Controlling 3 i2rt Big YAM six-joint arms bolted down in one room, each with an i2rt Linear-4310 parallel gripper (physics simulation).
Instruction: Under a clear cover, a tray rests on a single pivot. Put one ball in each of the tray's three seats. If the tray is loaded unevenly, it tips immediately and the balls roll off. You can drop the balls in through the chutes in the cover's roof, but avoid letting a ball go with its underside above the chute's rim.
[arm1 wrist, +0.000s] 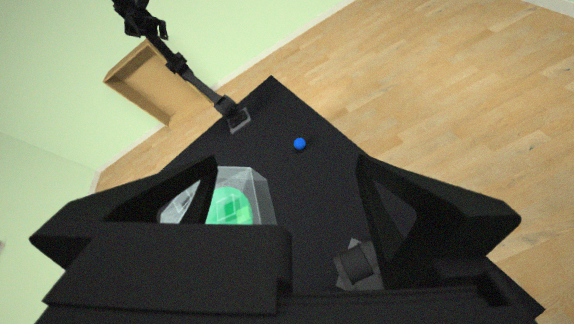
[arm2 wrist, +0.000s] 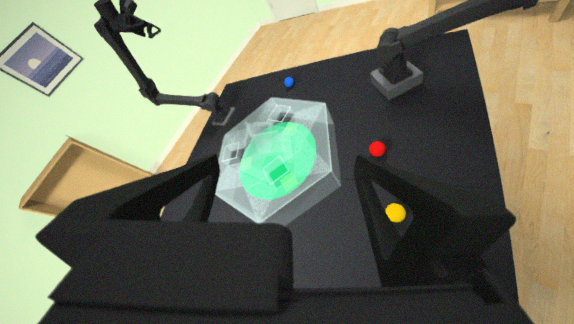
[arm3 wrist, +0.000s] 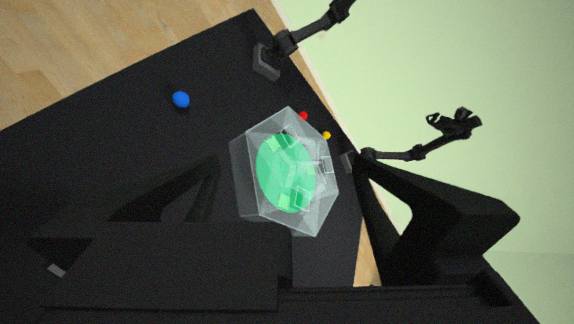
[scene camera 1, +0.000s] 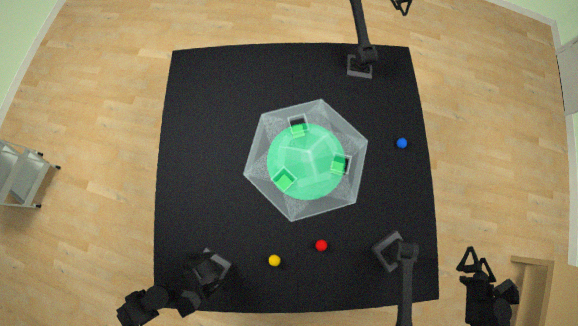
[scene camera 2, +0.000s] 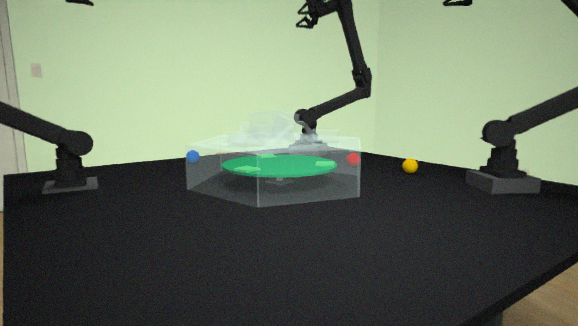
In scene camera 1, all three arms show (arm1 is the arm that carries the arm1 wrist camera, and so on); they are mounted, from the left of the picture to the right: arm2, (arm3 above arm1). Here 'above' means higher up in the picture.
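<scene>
A clear six-sided cover (arm2 wrist: 327, 145) (arm3 wrist: 240, 175) (scene camera 1: 267, 122) (scene camera 2: 225, 192) stands mid-table over the green tray (arm2 wrist: 300, 145) (arm3 wrist: 267, 172) (scene camera 1: 295, 192) (scene camera 2: 280, 167), which looks level; no ball shows in its three seats. The blue ball (arm1 wrist: 299, 144) (arm2 wrist: 289, 82) (arm3 wrist: 181, 99) (scene camera 1: 402, 143) (scene camera 2: 193, 156) lies right of the cover in scene camera 1. The red ball (arm2 wrist: 377, 149) (arm3 wrist: 303, 115) (scene camera 1: 321, 245) (scene camera 2: 353, 159) and yellow ball (arm2 wrist: 396, 213) (arm3 wrist: 326, 135) (scene camera 1: 274, 260) (scene camera 2: 410, 166) lie below it. Arm1's gripper (arm1 wrist: 287, 157) (scene camera 1: 477, 254), arm2's gripper (arm2 wrist: 287, 157) and arm3's gripper (arm3 wrist: 289, 159) are open, empty and away from the balls.
The arms' bases stand at the edges of the black table (scene camera 1: 215, 100) (scene camera 2: 280, 260). Three chutes rise from the cover's roof. In scene camera 1, a wooden shelf unit (scene camera 1: 547, 285) stands at lower right and a grey trolley (scene camera 1: 37, 185) at left, both off the table.
</scene>
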